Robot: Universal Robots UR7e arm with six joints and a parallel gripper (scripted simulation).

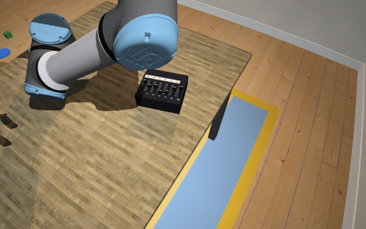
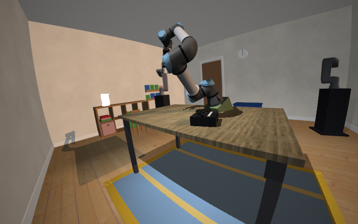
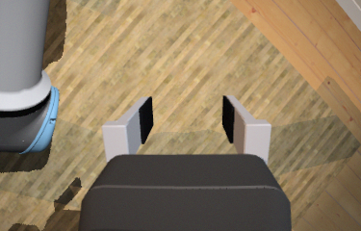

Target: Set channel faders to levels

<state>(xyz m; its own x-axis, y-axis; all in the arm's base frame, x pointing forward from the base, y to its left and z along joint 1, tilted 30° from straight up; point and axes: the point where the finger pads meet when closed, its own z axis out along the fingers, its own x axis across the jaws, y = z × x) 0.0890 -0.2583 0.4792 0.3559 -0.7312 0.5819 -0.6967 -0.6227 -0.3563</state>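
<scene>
My gripper is now 20 cm short of the channel 5 fader cap, 36 cm to the right of it and 33 cm above it. Also, from my hand: channel 6 fader cap (22 cm ahead, 39 cm to the left, 33 cm below); master fader cap (24 cm ahead, 40 cm to the left, 33 cm below).
</scene>
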